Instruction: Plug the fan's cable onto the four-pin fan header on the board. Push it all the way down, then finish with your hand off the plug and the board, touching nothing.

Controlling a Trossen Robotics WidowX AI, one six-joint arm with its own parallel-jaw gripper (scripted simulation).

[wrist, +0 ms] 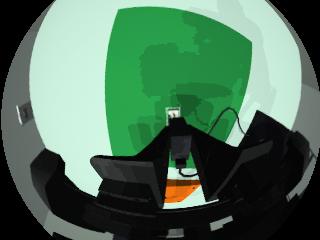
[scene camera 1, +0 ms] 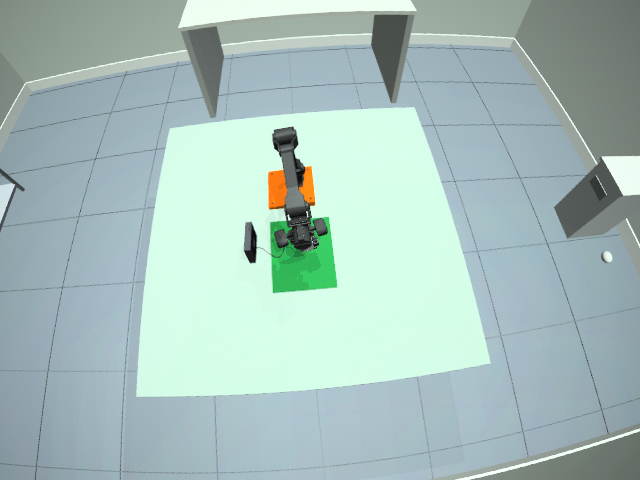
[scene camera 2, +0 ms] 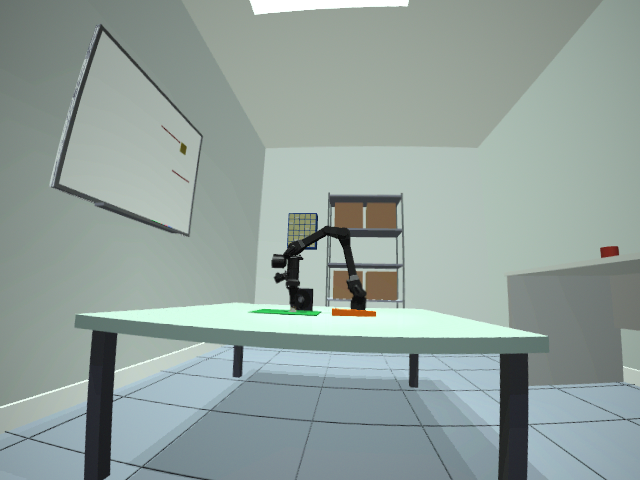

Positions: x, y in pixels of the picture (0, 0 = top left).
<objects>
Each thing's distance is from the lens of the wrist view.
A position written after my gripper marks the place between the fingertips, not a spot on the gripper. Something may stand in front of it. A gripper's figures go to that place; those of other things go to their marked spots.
my gripper [wrist: 177, 128]: 10 cm
black plug [wrist: 181, 139]: 8 cm
black fan [wrist: 262, 127]: 24 cm
The marked spots on the black plug and the black fan are 19 cm apart.
</objects>
